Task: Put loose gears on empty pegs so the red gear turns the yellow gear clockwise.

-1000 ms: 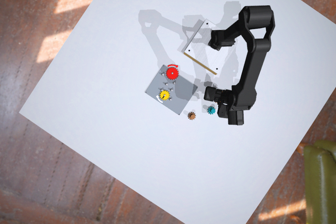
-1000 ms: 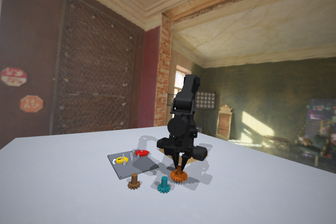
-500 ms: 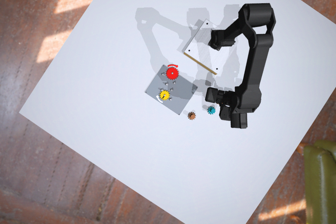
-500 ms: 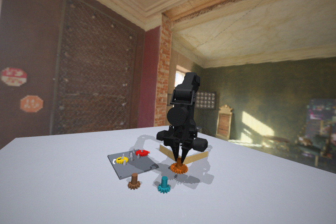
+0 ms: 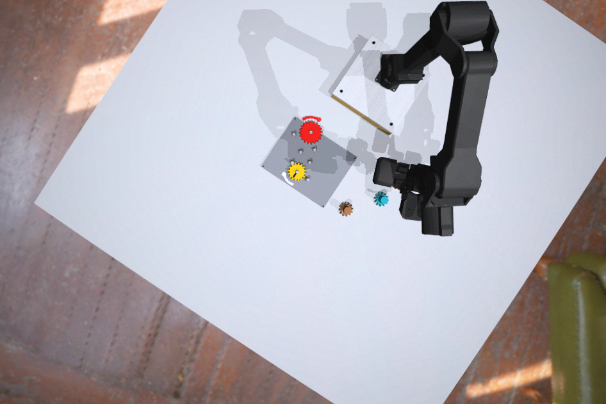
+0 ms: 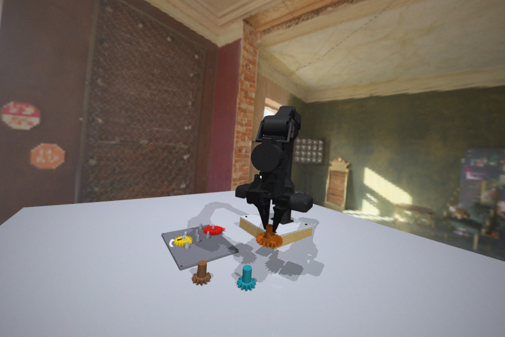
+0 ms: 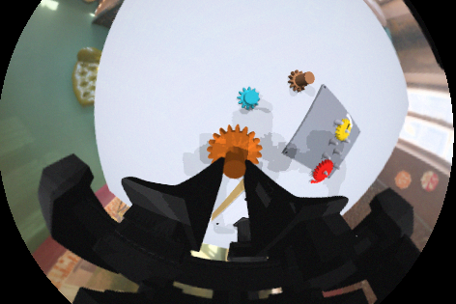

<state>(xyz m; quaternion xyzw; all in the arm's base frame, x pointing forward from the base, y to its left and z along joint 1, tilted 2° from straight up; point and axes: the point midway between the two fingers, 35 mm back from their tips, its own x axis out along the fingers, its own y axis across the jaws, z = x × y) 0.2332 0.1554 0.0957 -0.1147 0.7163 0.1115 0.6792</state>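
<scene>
Now: gripper tip 240 mm to the left of the yellow gear, 120 mm short of it and 90 mm above it. The rest, counted from my gripper tip: brown gear: 140 mm ahead, 90 mm below, 70 mm to the right; then orange gear: 10 mm below; then teal gear: 90 mm below, 70 mm ahead.
</scene>
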